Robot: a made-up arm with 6 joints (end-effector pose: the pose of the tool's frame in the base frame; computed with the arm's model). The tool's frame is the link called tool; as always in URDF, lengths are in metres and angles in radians. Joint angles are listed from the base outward.
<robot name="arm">
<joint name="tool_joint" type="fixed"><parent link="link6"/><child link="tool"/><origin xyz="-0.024 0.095 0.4" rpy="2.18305 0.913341 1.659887"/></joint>
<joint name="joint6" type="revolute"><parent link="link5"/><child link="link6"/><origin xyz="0.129 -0.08 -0.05"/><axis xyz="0 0 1"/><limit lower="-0.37" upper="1.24" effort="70" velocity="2.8"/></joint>
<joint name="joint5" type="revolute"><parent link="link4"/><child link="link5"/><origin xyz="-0.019 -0.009 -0.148"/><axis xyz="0 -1 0"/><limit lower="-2.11" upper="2.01" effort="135" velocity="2.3"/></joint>
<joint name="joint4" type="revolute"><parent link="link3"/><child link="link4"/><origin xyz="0.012 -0.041 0.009"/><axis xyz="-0.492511 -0.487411 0.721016"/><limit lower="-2.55" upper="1.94" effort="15" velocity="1.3"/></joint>
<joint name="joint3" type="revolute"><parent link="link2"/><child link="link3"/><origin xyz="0.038 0.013 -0.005"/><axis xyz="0.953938 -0.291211 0.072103"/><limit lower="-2.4" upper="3" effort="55" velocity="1.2"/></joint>
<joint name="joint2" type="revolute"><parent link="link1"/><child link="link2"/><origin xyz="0.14 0.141 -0.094"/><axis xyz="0 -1 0"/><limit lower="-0.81" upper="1.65" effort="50" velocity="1.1"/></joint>
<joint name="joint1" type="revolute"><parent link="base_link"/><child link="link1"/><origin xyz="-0.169 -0.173 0.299"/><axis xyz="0.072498 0.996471 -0.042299"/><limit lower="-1.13" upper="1.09" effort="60" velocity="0.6"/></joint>
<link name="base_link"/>
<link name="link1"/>
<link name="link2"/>
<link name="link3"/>
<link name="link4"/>
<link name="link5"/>
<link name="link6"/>
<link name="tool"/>
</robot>
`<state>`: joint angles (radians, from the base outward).
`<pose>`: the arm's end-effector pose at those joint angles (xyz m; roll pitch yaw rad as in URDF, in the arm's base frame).
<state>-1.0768 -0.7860 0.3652 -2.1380 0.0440 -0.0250</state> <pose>0.0367 -0.2586 0.2954 -2.7640 -0.1720 0.8372</pose>
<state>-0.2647 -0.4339 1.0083 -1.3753 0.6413 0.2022</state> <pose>-0.0111 -0.2733 0.2888 2.8580 -0.2178 0.9824</pose>
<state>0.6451 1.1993 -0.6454 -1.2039 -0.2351 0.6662</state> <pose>-0.0828 -0.1982 0.3454 2.2524 0.4844 1.3033</pose>
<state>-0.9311 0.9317 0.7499 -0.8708 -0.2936 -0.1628</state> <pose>-0.0195 -0.1782 0.6149 1.0970 0.1445 1.8931</pose>
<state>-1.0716 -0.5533 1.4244 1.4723 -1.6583 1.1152</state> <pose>0.0702 0.0139 0.7536 2.7333 1.3483 -2.6002</pose>
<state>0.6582 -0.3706 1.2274 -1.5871 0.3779 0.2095</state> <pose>-0.1731 -0.2435 0.0268 -2.3098 -0.0532 0.6503</pose>
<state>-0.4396 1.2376 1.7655 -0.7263 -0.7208 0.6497</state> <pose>0.0644 -0.0146 0.5981 1.1355 1.0641 -2.8420</pose>
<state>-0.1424 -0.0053 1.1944 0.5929 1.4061 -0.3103</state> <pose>-0.1791 -0.0397 -0.0646 0.5169 -1.1896 1.2392</pose>
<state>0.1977 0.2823 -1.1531 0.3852 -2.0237 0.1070</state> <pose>0.2183 -0.3868 0.0099 -1.2854 0.1764 2.4945</pose>
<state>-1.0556 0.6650 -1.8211 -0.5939 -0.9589 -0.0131</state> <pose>-0.1642 -0.2085 0.6501 2.1558 0.5236 -0.0311</pose>
